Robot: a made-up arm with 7 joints. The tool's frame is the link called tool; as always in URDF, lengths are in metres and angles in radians. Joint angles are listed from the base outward.
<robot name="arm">
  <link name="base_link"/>
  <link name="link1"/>
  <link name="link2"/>
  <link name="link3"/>
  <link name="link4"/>
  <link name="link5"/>
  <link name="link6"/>
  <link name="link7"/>
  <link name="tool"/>
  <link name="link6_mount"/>
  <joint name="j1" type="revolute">
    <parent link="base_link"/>
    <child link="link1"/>
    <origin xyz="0 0 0" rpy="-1.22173 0 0"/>
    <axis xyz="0 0 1"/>
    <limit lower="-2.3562" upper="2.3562"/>
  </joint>
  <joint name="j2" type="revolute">
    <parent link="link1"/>
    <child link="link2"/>
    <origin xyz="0 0 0" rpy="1.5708 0 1.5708"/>
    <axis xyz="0 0 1"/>
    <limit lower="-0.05" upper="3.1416"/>
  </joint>
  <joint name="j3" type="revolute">
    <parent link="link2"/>
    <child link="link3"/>
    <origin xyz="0 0 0" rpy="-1.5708 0 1.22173"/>
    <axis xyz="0 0 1"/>
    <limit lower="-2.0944" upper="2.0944"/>
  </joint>
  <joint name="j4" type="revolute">
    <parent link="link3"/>
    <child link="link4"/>
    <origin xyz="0 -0.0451 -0.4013" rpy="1.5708 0 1.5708"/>
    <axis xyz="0 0 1"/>
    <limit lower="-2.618" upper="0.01"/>
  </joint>
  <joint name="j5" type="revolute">
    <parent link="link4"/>
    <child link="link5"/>
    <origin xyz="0.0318 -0.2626 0" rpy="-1.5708 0 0"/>
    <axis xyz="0 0 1"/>
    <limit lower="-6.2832" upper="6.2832"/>
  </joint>
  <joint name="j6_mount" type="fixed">
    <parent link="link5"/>
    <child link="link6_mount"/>
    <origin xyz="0 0 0"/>
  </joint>
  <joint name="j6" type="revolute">
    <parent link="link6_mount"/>
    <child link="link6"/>
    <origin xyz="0 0 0" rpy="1.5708 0 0"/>
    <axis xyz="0 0 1"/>
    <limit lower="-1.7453" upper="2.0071"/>
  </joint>
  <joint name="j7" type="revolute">
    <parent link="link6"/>
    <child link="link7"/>
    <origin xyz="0 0 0" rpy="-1.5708 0 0"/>
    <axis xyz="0 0 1"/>
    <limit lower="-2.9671" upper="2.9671"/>
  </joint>
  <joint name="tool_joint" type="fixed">
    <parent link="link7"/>
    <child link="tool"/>
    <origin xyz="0 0 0" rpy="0 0 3.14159"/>
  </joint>
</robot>
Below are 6 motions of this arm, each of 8 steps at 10 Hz.
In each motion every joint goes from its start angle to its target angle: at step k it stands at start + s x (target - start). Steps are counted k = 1, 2, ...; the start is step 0. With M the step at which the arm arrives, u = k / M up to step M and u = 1 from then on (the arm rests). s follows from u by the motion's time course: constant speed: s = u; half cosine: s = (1 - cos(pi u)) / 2; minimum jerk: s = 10 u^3 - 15 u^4 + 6 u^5.
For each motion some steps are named. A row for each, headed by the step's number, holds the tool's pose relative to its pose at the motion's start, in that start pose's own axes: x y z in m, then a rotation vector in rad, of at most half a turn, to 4 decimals.
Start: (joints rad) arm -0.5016 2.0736 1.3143 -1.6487 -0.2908 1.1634 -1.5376
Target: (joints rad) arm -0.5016 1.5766 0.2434 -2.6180 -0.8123 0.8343 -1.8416
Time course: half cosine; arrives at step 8
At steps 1, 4, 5, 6, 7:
1: 0.0125 -0.0035 0.0109 0.0421 -0.0044 -0.0459
4: 0.1282 -0.0713 0.1792 0.5946 -0.1563 -0.4163
5: 0.1435 -0.1048 0.2606 0.8260 -0.2466 -0.4457
6: 0.1381 -0.1310 0.3279 1.0072 -0.3211 -0.4075
7: 0.1256 -0.1462 0.3694 1.1146 -0.3657 -0.3507

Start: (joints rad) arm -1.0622 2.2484 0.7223 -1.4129 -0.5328 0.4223 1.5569
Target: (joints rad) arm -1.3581 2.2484 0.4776 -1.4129 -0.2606 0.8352 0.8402
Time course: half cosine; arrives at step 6
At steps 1, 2, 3, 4, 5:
1: 0.0014 0.0035 0.0007 0.0331 0.0072 -0.0348
2: 0.0049 0.0131 0.0028 0.1216 0.0367 -0.1300
3: 0.0094 0.0262 0.0062 0.2356 0.1000 -0.2596
4: 0.0133 0.0393 0.0102 0.3380 0.1888 -0.3872
5: 0.0158 0.0489 0.0136 0.4033 0.2692 -0.4785

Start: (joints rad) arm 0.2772 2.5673 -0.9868 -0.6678 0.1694 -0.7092 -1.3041
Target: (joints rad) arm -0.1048 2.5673 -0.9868 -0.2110 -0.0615 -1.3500 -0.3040
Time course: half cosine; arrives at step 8
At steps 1, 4, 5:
1: 0.0000 -0.0049 0.0064 0.0045 0.0059 0.0384
4: 0.0155 -0.0584 0.0896 0.0622 0.0462 0.5189
5: 0.0306 -0.0765 0.1255 0.0866 0.0485 0.7279

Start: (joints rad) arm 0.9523 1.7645 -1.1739 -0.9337 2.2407 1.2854 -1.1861
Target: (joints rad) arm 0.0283 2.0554 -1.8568 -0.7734 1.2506 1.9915 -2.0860
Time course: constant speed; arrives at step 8
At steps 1, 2, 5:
1: -0.0024 -0.0010 0.0323 0.0152 0.1306 -0.1262
2: -0.0095 -0.0037 0.0630 0.0122 0.2605 -0.2270
5: -0.0556 -0.0190 0.1370 -0.1208 0.5997 -0.3887

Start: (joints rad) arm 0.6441 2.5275 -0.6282 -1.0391 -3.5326 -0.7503 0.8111
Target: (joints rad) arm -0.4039 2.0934 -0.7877 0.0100 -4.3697 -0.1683 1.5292
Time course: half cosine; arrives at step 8
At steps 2, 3, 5, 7, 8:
2: 0.0647 0.0097 -0.0091 -0.0342 -0.1008 0.0860
3: 0.1312 0.0307 -0.0050 -0.0427 -0.2167 0.1715
5: 0.2400 0.1132 0.0494 0.0613 -0.5064 0.3788
7: 0.2621 0.1817 0.1068 0.2276 -0.7189 0.5608
8: 0.2614 0.1908 0.1151 0.2562 -0.7488 0.5894

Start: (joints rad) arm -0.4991 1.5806 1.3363 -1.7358 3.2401 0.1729 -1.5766
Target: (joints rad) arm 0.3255 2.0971 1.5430 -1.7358 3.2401 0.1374 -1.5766
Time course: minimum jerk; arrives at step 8
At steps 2, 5, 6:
2: -0.0058 -0.0075 -0.0213 -0.0364 0.0728 -0.0149
5: -0.1217 -0.0689 -0.1221 -0.2722 0.4986 0.0085
6: -0.1725 -0.0907 -0.1325 -0.3357 0.6105 0.0498

